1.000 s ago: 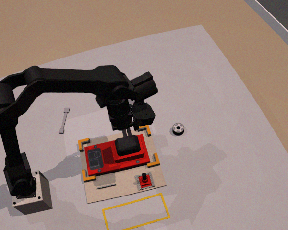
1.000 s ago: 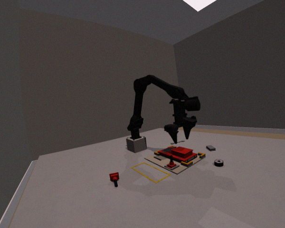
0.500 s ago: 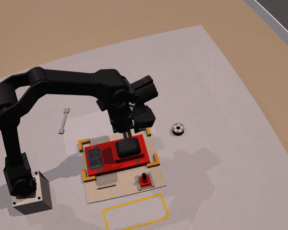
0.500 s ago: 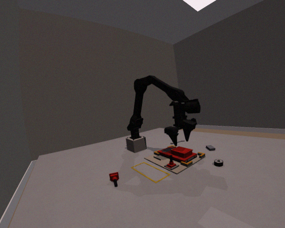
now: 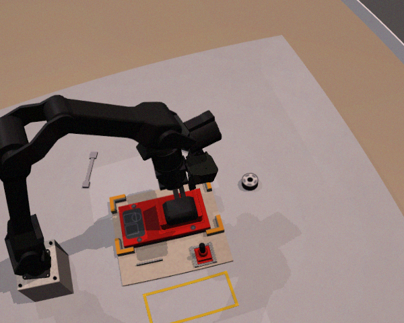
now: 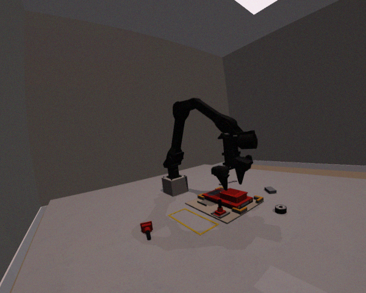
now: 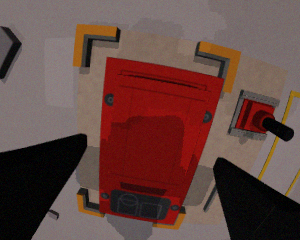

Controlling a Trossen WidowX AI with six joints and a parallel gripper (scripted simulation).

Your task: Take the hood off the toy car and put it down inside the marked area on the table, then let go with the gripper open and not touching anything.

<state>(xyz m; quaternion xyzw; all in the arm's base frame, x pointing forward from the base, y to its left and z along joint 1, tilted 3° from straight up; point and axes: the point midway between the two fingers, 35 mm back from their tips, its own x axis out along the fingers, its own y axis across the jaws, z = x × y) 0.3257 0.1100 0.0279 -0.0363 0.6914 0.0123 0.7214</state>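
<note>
Right now my gripper tip is 3 cm above the red hood. From my gripper tip the other things lie so: black wheel (18 cm ahead, 6 cm to the left, 6 cm below); thin grey tool (22 cm behind, 19 cm to the left, 7 cm below).
</note>
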